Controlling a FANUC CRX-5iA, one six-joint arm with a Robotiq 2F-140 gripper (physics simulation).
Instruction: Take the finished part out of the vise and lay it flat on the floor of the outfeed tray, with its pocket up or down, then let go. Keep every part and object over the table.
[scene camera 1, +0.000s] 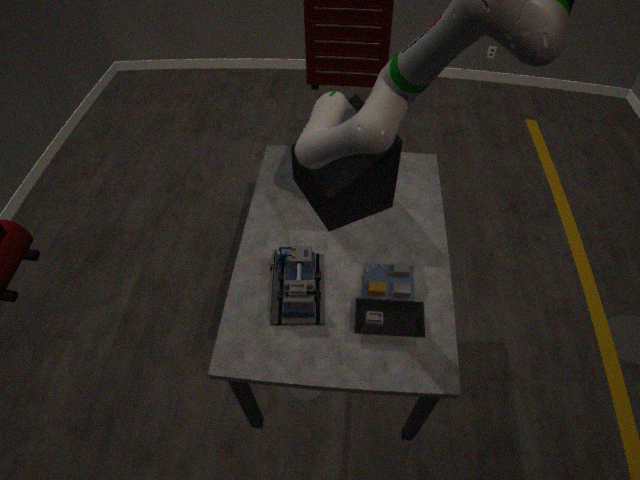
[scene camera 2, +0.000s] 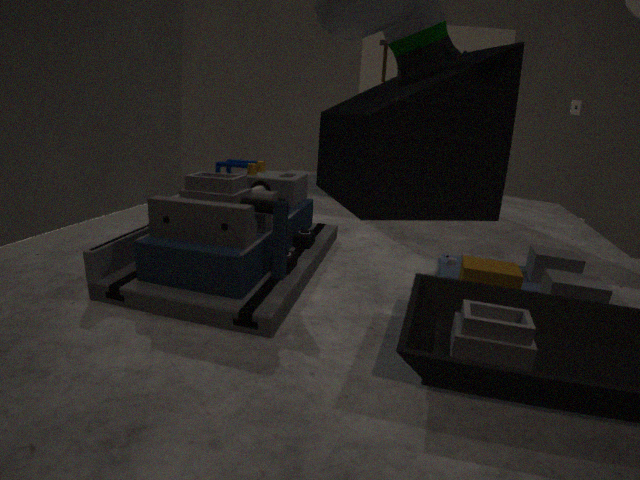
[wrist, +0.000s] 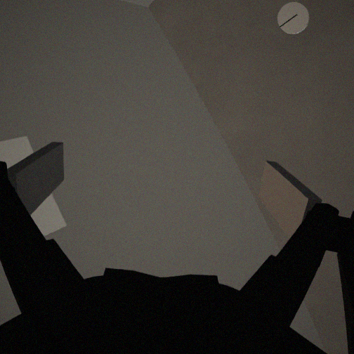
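Where they show: arm's base, origin of the base link: (scene camera 2: 431, 71).
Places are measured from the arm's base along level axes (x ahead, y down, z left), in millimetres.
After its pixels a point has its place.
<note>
The finished part (scene camera 1: 297, 288) @(x 566, y 192, z -181 mm) (scene camera 2: 217, 182) @(x 585, y 182, z -169 mm) is light grey, with a rimmed pocket facing up. It sits in the vise (scene camera 1: 298, 310) @(x 628, y 233, z -174 mm) (scene camera 2: 199, 266) @(x 634, y 247, z -159 mm) at the left of the table, its top above the front jaw; its lower part is hidden. The dark outfeed tray (scene camera 1: 405, 319) @(x 620, y 281, z 198 mm) (scene camera 2: 584, 351) @(x 602, y 281, z 174 mm) stands to the right of the vise. A similar grey part (scene camera 1: 374, 317) @(x 628, y 260, z 87 mm) (scene camera 2: 493, 330) @(x 645, y 252, z 84 mm) lies in its left portion, pocket up. My gripper (wrist: 163, 169) is open and empty, fingers wide apart, aimed at the room's walls. It does not show in the scene views, so its distance to the vise is unclear.
A light blue tray (scene camera 1: 383, 271) @(x 414, y 285, z 126 mm) (scene camera 2: 448, 266) @(x 426, y 285, z 61 mm) behind the outfeed tray holds an orange block (scene camera 1: 376, 288) @(x 515, y 249, z 95 mm) (scene camera 2: 491, 272) @(x 526, y 250, z 96 mm) and grey blocks (scene camera 1: 401, 289) @(x 516, y 249, z 185 mm) (scene camera 2: 578, 285) @(x 528, y 250, z 183 mm). The dark robot pedestal (scene camera 1: 351, 191) @(x 174, y 107, z -6 mm) (scene camera 2: 413, 160) @(x 177, y 181, z -11 mm) stands at the table's back. Blue and orange fittings (scene camera 1: 287, 252) @(x 409, y 197, z -232 mm) (scene camera 2: 240, 165) @(x 433, y 186, z -223 mm) top the vise's rear.
</note>
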